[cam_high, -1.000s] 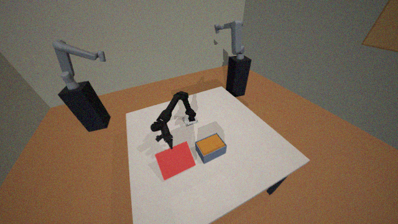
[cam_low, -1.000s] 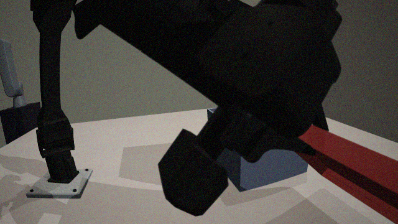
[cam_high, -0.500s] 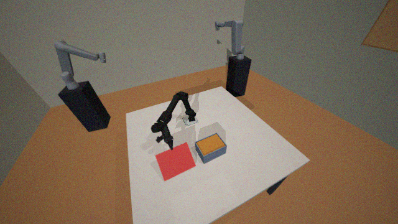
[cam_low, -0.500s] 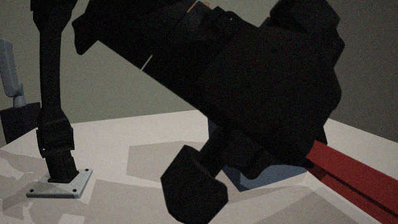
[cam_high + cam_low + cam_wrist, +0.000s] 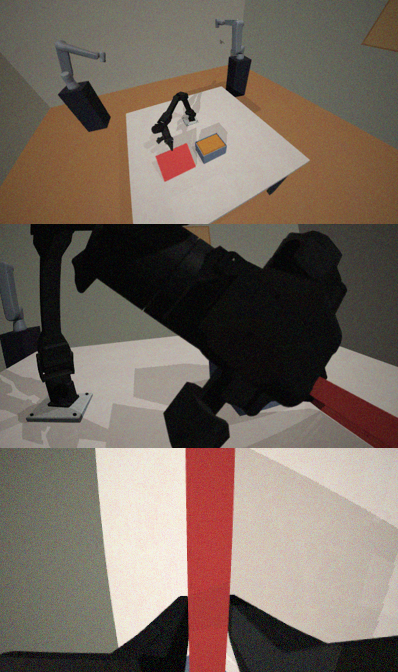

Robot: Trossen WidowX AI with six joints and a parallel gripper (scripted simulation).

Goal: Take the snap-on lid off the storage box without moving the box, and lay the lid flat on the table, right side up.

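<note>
My gripper tip is 60 mm short of the red lid, 10 mm to the right of it and 50 mm above it. From my gripper tip the other things lie so: blue storage box: 20 mm ahead, 300 mm to the left, 70 mm below.
</note>
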